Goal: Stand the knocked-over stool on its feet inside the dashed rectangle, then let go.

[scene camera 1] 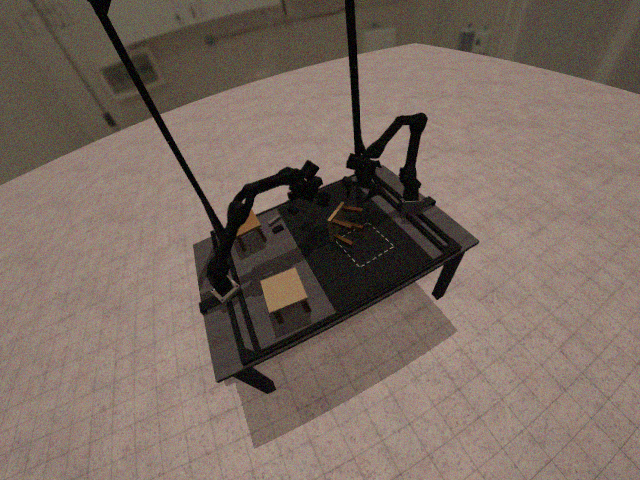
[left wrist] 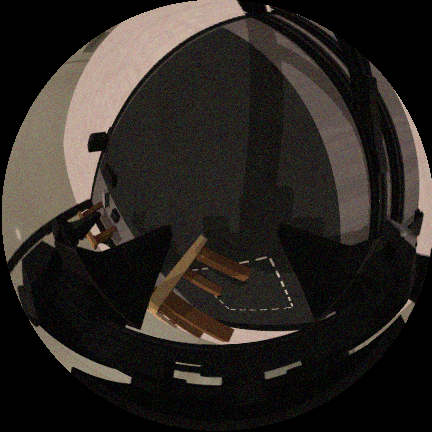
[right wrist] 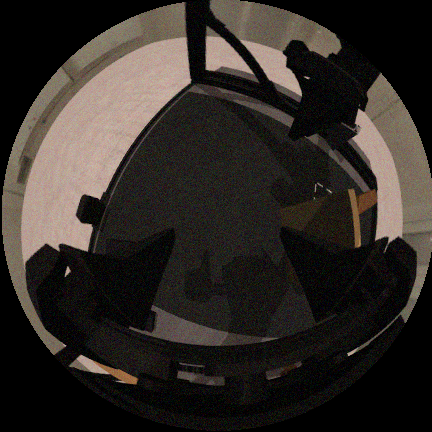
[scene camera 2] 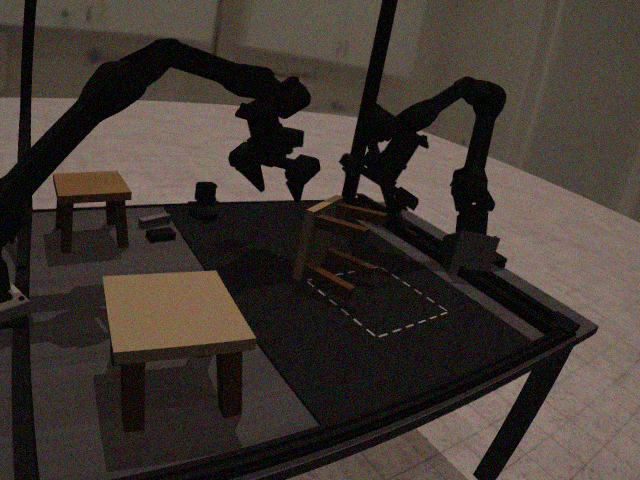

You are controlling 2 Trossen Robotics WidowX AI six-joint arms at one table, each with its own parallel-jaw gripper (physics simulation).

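Places are measured from the left arm's base along level axes (x ahead, y left, z up), in metres.
Where they show: left gripper, fingertip midpoint: (scene camera 1: 356, 199) (left wrist: 225, 229) (right wrist: 299, 136); right gripper, fingertip midpoint: (left wrist: 111, 233) (right wrist: 228, 232) (scene camera 2: 280, 196); left arm's base at its link origin: (scene camera 1: 411, 199) (right wrist: 344, 120) (scene camera 2: 471, 236); right arm's base at its link origin: (scene camera 1: 224, 288).
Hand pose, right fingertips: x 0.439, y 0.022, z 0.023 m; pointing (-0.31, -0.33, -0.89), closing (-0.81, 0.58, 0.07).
Note:
Things, the pixels of their top centre, and the offset from my right fingertips. "spot": a spot on its surface instead.
- knocked-over stool, top centre: (right wrist: 371, 243) (scene camera 2: 349, 210) (left wrist: 177, 325) (scene camera 1: 345, 213) 0.033 m up, 0.125 m back, 0.119 m left
- dashed rectangle at a spot on its surface: (scene camera 2: 379, 336) (scene camera 1: 360, 266) spot: 0.099 m down, 0.183 m back, 0.306 m left
- pale-topped stool at its top centre: (scene camera 2: 171, 305) (scene camera 1: 282, 288) (left wrist: 155, 315) 0.013 m up, 0.100 m ahead, 0.476 m left
- orange-brown stool at its top centre: (scene camera 2: 90, 182) (left wrist: 85, 232) (scene camera 1: 243, 222) 0.009 m up, 0.363 m ahead, 0.115 m left
- light block at its top centre: (scene camera 2: 155, 216) (left wrist: 103, 199) 0.085 m down, 0.258 m ahead, 0.004 m left
- dark block at its top centre: (scene camera 2: 160, 231) (right wrist: 144, 321) (left wrist: 113, 216) (scene camera 1: 277, 228) 0.090 m down, 0.227 m ahead, 0.065 m left
The knocked-over stool (scene camera 1: 336, 211) (scene camera 2: 305, 248) (left wrist: 177, 276) (right wrist: 354, 217) lies on its side on the dark mat, seat on edge, legs pointing right in the scene views. Its lower legs reach over the back-left part of the dashed rectangle (scene camera 1: 360, 266) (scene camera 2: 379, 336) (left wrist: 292, 306). My left gripper (scene camera 1: 360, 193) (scene camera 2: 373, 193) (left wrist: 225, 229) is open and empty, behind the stool in the scene views; the seat's edge shows near one finger in the left wrist view. My right gripper (scene camera 2: 280, 195) (right wrist: 228, 232) is open and empty, raised behind and left of the stool.
A pale-topped stool (scene camera 1: 284, 290) (scene camera 2: 170, 310) stands upright at the front left. An orange-brown stool (scene camera 1: 249, 223) (scene camera 2: 93, 183) stands at the back left. A light block (scene camera 2: 154, 219) and a dark block (scene camera 1: 278, 228) (scene camera 2: 160, 234) lie near it. The arms' grippers are close together.

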